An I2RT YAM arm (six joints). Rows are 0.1 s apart.
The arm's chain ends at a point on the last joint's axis. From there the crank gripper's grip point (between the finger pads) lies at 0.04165 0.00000 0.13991 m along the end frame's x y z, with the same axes.
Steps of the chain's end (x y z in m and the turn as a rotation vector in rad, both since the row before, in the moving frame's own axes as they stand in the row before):
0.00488, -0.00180, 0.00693, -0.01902, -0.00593, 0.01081
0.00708, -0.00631, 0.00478, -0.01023, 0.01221, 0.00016
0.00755, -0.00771, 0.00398, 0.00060, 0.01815, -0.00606
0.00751, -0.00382, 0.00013, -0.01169, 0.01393, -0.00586
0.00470, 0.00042, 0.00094, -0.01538, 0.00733, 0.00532
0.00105, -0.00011, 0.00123, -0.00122, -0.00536, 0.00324
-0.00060, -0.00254, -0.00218, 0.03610, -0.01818, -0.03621
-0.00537, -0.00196, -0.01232, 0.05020, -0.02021, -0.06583
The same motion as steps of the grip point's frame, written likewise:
0.00403, 0.00131, 0.00714, -0.01902, -0.00593, 0.01081
0.00879, -0.00487, 0.00425, -0.01023, 0.01221, 0.00016
0.01008, -0.00805, 0.00320, 0.00060, 0.01815, -0.00606
0.00946, -0.00244, -0.00047, -0.01169, 0.01393, -0.00586
0.00572, 0.00279, 0.00061, -0.01538, 0.00733, 0.00532
0.00030, 0.00019, 0.00145, -0.00122, -0.00536, 0.00324
-0.00327, -0.00906, -0.00156, 0.03610, -0.01818, -0.03621
-0.00852, -0.01164, -0.01175, 0.05020, -0.02021, -0.06583

